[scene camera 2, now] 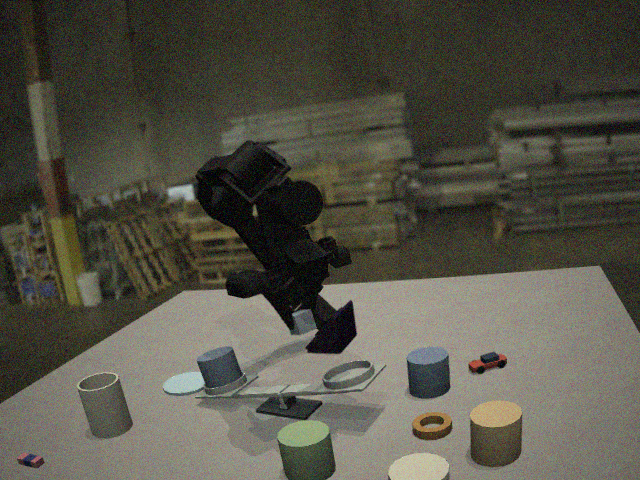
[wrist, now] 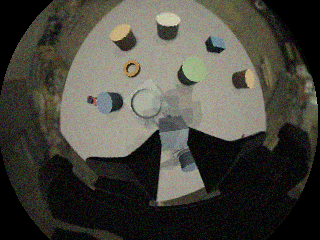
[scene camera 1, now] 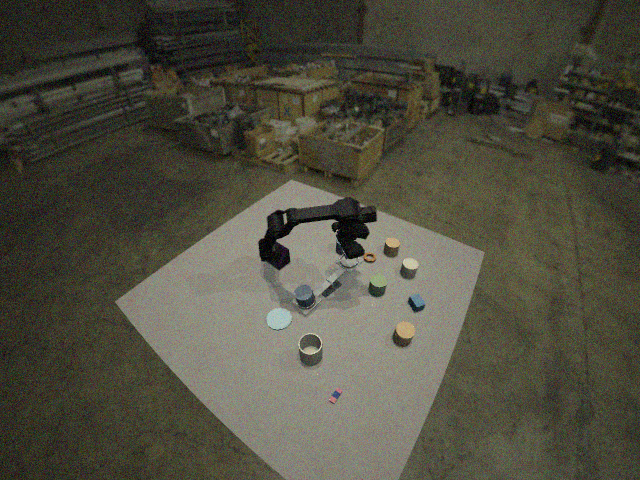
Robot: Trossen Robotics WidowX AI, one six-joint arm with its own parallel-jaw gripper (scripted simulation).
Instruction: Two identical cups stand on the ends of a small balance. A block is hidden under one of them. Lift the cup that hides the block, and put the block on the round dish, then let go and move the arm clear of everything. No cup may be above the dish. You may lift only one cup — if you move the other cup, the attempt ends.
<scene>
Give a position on a balance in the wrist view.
At 147,102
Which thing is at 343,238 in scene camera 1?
My gripper.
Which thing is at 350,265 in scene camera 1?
A balance.
</scene>
